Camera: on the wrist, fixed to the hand. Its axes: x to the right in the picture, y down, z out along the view.
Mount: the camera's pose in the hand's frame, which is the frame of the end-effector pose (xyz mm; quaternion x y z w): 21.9 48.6 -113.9 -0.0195 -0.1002 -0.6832 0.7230
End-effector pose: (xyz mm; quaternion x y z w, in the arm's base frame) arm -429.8 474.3 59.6 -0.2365 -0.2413 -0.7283 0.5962
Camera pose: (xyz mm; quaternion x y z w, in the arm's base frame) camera -392.4 377.2 -11.1 0.0907 0.3816 0.9149 0.0953
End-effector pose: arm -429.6 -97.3 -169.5 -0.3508 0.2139 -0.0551 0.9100
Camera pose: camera -461.0 -136.5 -284.8 -0.4231 -0.1751 -0.6223 0.6349
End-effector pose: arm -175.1 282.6 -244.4 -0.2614 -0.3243 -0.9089 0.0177
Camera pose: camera -237.0 179.1 -279.9 0.0589 0.3971 0.6494 0.6458
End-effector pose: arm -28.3 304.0 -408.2 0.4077 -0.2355 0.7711 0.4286
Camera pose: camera -125.0 370.1 -454.1 0.5246 0.0503 0.2193 0.8211
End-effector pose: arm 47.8 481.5 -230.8 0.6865 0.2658 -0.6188 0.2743
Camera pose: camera 164.2 528.0 -240.7 -0.2474 -0.6458 0.6984 0.1844
